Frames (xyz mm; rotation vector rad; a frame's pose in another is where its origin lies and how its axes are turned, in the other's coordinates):
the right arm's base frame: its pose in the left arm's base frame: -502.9 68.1 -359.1 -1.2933 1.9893 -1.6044
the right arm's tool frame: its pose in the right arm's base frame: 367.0 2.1 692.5 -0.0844 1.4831 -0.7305
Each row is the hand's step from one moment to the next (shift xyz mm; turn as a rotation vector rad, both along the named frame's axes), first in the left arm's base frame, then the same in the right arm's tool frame.
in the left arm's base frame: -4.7 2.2 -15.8 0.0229 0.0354 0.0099
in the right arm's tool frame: -8.3 10.8 -9.6 0.0218 -0.0251 -0.0278
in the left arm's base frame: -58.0 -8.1 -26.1 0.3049 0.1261 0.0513
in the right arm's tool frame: -4.8 63.6 6.1 0.0165 -0.2997 -0.1464
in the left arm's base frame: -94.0 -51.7 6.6 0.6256 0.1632 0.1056
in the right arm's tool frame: 2.8 83.2 68.0 -0.0257 -0.6145 -0.2256
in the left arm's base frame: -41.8 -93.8 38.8 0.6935 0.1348 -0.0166
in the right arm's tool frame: -17.6 22.6 106.0 -0.1522 -0.6259 -0.2906
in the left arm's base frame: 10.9 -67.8 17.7 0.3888 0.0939 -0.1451
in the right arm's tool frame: -33.4 -16.9 60.2 -0.1702 -0.2951 -0.2549
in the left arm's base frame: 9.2 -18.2 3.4 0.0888 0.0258 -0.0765
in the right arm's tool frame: -12.0 -9.7 13.8 -0.0669 -0.0496 -0.0864
